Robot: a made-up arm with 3 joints.
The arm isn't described. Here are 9 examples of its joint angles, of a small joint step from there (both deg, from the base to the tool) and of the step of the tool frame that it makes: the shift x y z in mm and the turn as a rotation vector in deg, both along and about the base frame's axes.
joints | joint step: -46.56 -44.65 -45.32 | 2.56 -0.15 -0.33
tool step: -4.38 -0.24 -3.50 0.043 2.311 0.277
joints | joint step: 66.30 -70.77 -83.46 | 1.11 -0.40 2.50
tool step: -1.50 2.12 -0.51 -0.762 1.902 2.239
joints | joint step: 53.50 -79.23 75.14 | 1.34 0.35 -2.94
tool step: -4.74 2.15 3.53 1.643 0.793 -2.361
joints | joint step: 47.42 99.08 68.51 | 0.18 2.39 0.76
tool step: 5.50 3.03 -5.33 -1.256 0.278 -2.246
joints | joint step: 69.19 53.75 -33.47 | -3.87 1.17 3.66
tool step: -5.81 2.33 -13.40 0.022 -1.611 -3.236
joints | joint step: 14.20 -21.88 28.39 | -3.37 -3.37 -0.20
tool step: 18.29 -5.94 -8.17 0.721 -3.871 3.280
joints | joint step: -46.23 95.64 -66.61 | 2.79 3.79 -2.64
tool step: 2.84 5.73 7.58 0.725 3.466 -4.297
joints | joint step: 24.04 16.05 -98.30 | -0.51 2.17 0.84
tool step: 0.29 7.36 -1.04 -0.593 0.498 -2.095
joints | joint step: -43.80 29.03 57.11 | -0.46 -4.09 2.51
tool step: 2.23 -12.87 -2.37 -2.091 1.393 3.644
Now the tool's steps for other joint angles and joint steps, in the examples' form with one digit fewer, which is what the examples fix.
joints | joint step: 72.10 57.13 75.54 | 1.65 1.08 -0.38
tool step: 3.3 3.0 4.3 -1.11 1.55 -0.03
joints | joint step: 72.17 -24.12 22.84 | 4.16 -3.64 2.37
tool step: 0.5 -6.5 5.7 3.13 5.95 2.05
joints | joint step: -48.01 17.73 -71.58 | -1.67 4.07 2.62
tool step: 5.4 12.1 -0.3 3.69 1.18 -1.92
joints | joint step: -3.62 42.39 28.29 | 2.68 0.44 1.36
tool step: -8.7 1.9 5.2 0.95 3.73 -0.41
